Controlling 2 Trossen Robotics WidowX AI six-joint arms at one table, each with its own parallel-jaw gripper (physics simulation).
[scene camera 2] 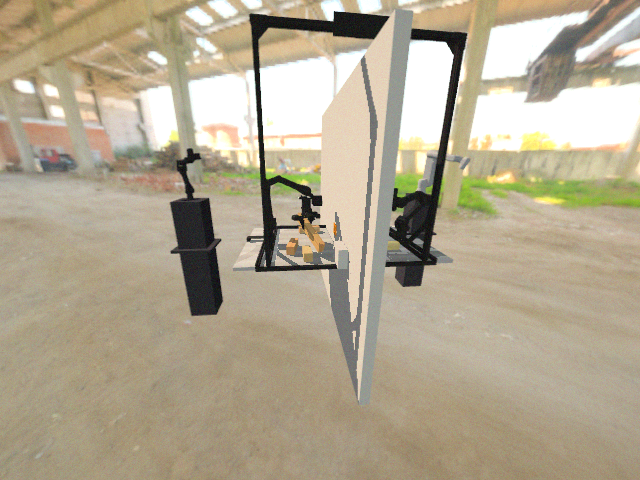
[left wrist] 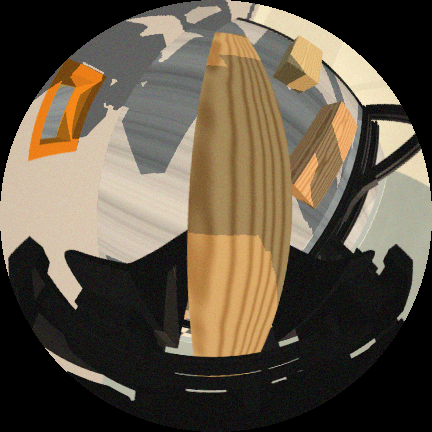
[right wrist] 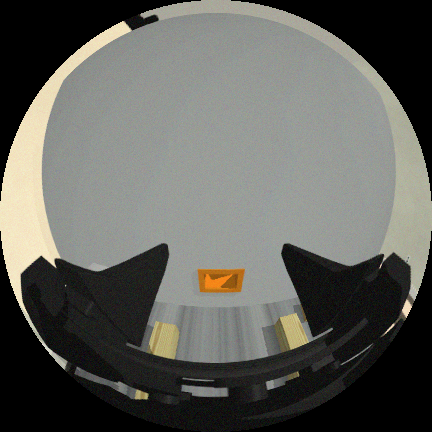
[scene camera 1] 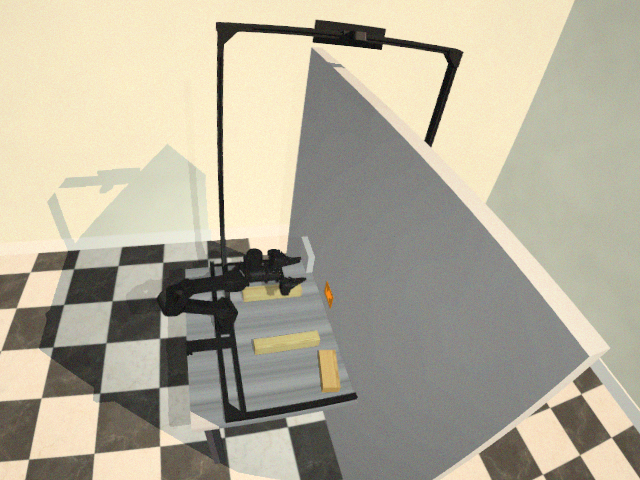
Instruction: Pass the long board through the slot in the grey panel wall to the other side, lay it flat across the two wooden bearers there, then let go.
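Frame: origin at the left arm's base, x ahead, y right, z down, level; millimetres.
Seen in the pictures: left gripper, fingertip midpoint: (scene camera 2: 306, 229) (left wrist: 224, 232); right gripper, fingertip midpoint: (right wrist: 227, 250) (scene camera 1: 303, 269); left arm's base, link origin: (left wrist: 329, 250); right arm's base, link origin: (scene camera 2: 400, 237) (scene camera 1: 224, 327).
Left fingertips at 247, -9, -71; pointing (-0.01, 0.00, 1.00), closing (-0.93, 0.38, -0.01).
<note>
Offsets run from my left fingertips to a thing's middle, as dx, dy, dz. "*": to the spot under its first point.
The long board @[+21, +51, -3] (scene camera 2: 314, 236) (left wrist: 240, 150) is in my left gripper (scene camera 2: 305, 219) (left wrist: 224, 232), which is shut on it. The board appears raised above the table and runs roughly alongside the wall, with the slot off to its left in the left wrist view. The orange-rimmed slot @[* +238, +10, -12] (scene camera 1: 331, 302) (scene camera 2: 334, 228) (left wrist: 57, 149) (right wrist: 221, 290) is in the grey panel wall (scene camera 1: 413, 258) (scene camera 2: 351, 155) (left wrist: 50, 200) (right wrist: 220, 150). My right gripper (scene camera 1: 302, 269) (right wrist: 227, 250) is open and empty, facing the wall on the other side. Two wooden bearers @[+439, -97, +68] (scene camera 1: 286, 342) @[+449, +166, +68] (right wrist: 165, 340) lie apart below it.
On the left arm's side, a brown block @[-92, +137, +66] (scene camera 2: 292, 246) (left wrist: 320, 157) and a paler block @[-11, +267, +65] (scene camera 2: 307, 253) (left wrist: 300, 65) lie near the board. On the right arm's side, an orange-tan block @[+309, -244, +71] (scene camera 1: 328, 370) lies near the wall. A black frame (scene camera 1: 221, 144) (scene camera 2: 259, 103) stands over the table.
</note>
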